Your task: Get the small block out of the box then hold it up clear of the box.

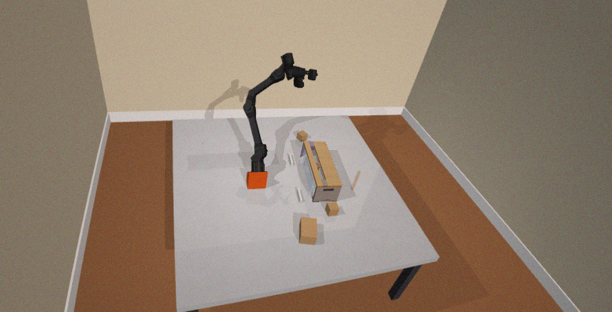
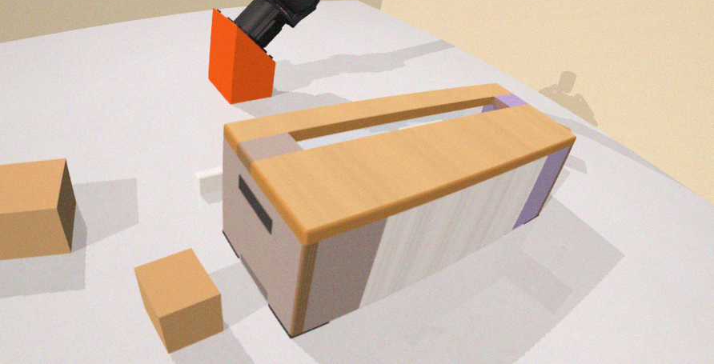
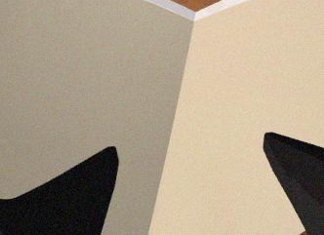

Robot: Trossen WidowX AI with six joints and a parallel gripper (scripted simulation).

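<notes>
Now: the small tan block 410 mm below my gripper tip, 370 mm to the right of it and 60 mm behind it. The rest, counted from my gripper tip: box 440 mm below, 370 mm to the right, 70 mm behind; then thin stick 500 mm below, 460 mm to the right, 190 mm ahead; then larger tan block 740 mm to the right, 470 mm below, 270 mm behind.
</notes>
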